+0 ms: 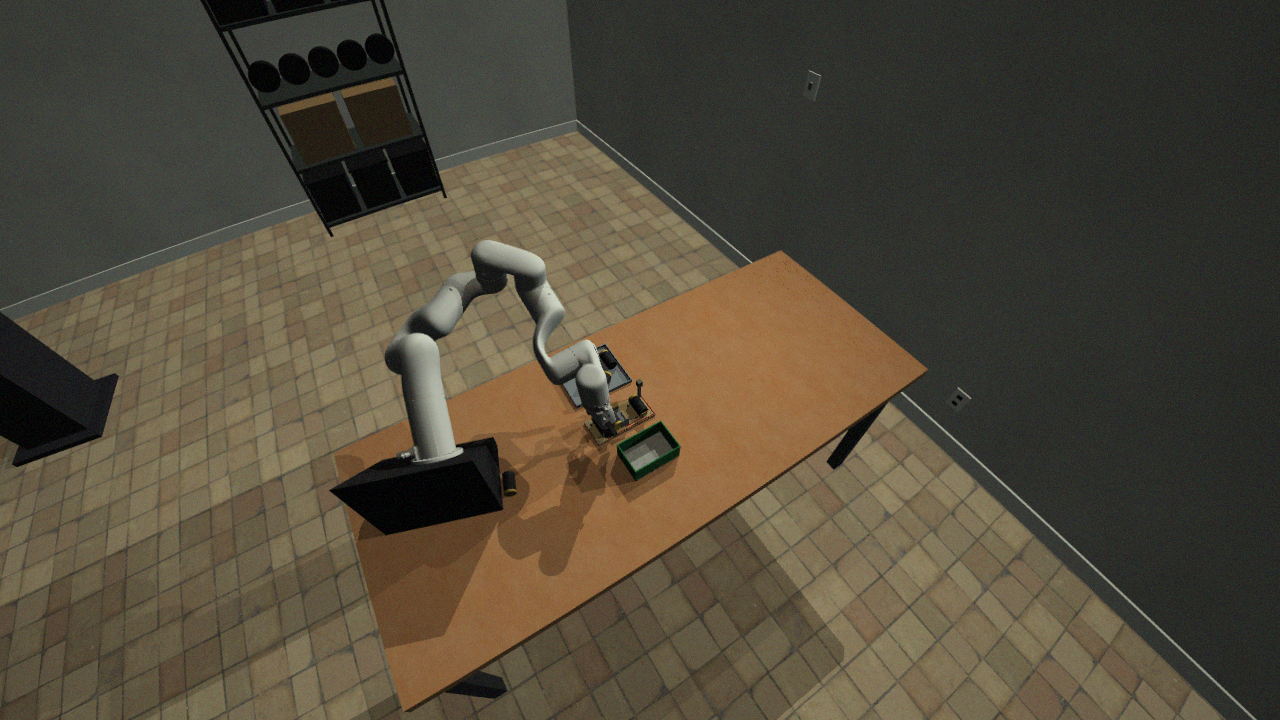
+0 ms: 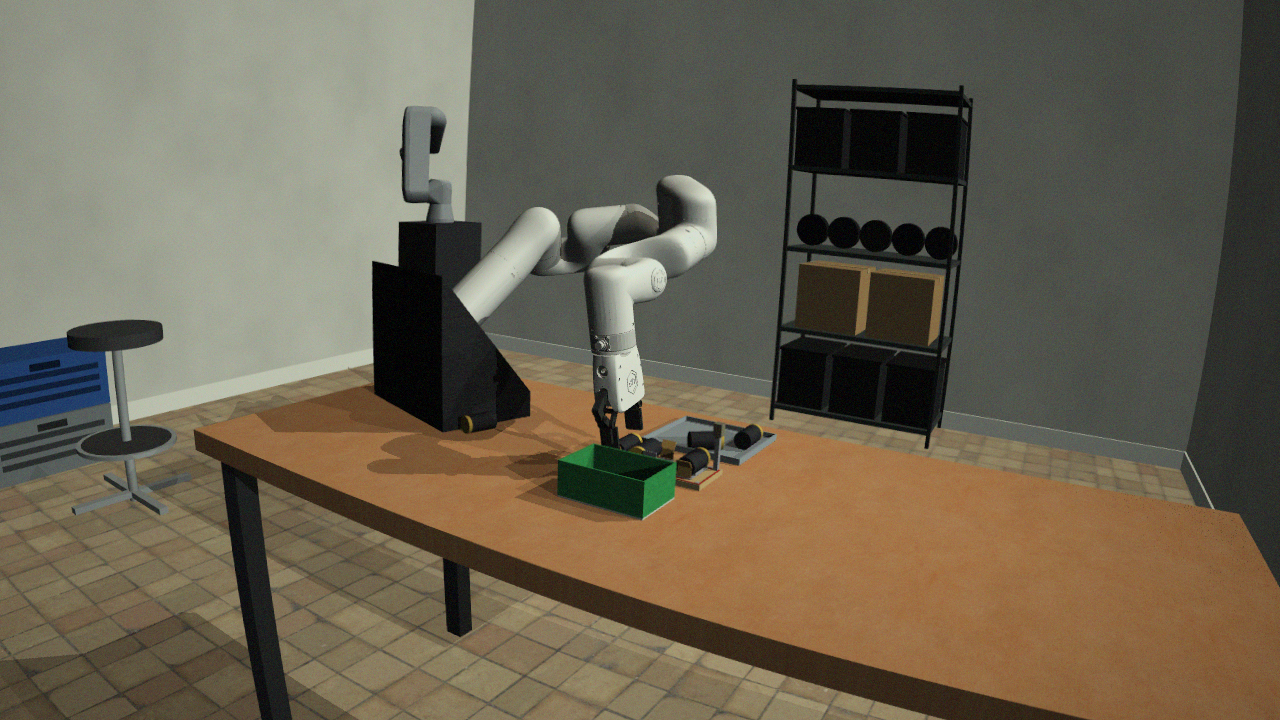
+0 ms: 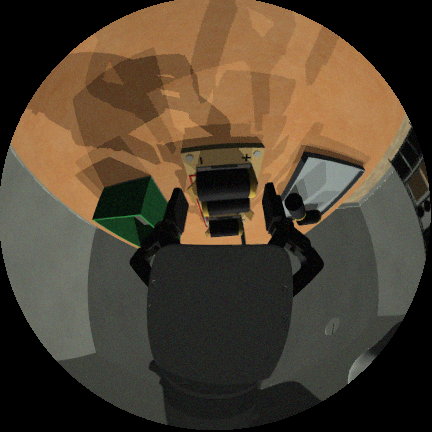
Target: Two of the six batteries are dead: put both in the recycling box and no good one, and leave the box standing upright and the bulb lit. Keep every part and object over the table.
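Where they show: gripper, between the fingertips: (image 2: 623, 438) (image 3: 222, 192); arm's base, origin of its link: (image 1: 437, 458) (image 2: 453, 320).
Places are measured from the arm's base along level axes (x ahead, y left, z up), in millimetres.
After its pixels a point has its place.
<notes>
My gripper (image 1: 608, 426) @(x 435, y 1, z -146 mm) (image 2: 621, 431) @(x 435, y 1, z -146 mm) (image 3: 222, 192) @(x 435, y 1, z -146 mm) is open and empty, its fingers apart on either side above the battery holder (image 2: 702, 481) @(x 601, y -6, z -179 mm) (image 3: 225, 155) @(x 412, y 5, z -179 mm). Three black batteries lie in a row in the holder: the near one (image 3: 223, 183) @(x 425, y 1, z -150 mm), the middle one (image 3: 227, 206) @(x 466, y 10, z -148 mm) and the far one (image 3: 224, 227) @(x 551, y 16, z -154 mm) (image 1: 637, 405) @(x 559, y 11, z -146 mm) (image 2: 693, 462) @(x 583, y -7, z -150 mm). Two batteries (image 2: 748, 437) @(x 572, y 202, z -161 mm) (image 2: 704, 439) @(x 515, y 139, z -162 mm) are in the grey tray (image 3: 330, 177) @(x 433, y 204, z -186 mm). Another battery (image 1: 509, 483) @(x 134, y -60, z -156 mm) (image 2: 481, 421) @(x 147, y -59, z -166 mm) lies by the robot base. The green recycling box (image 1: 657, 462) @(x 527, y -183, z -148 mm) (image 2: 617, 488) @(x 561, y -179, z -150 mm) (image 3: 122, 200) @(x 448, y -128, z -153 mm) stands upright beside the holder; no battery shows inside it. I cannot tell whether the bulb is lit.
A short dark post (image 1: 639, 390) @(x 588, y 55, z -141 mm) (image 2: 717, 447) @(x 590, y 55, z -139 mm) rises at the far end of the holder. The black robot base (image 1: 420, 497) @(x -64, y -78, z -14 mm) (image 2: 411, 349) @(x -31, y -85, z -52 mm) stands on the wooden table (image 1: 760, 358) @(x 1033, y 24, z -190 mm) (image 2: 895, 555) @(x 948, y -53, z -189 mm). The tray is on the holder's other side from the green box.
</notes>
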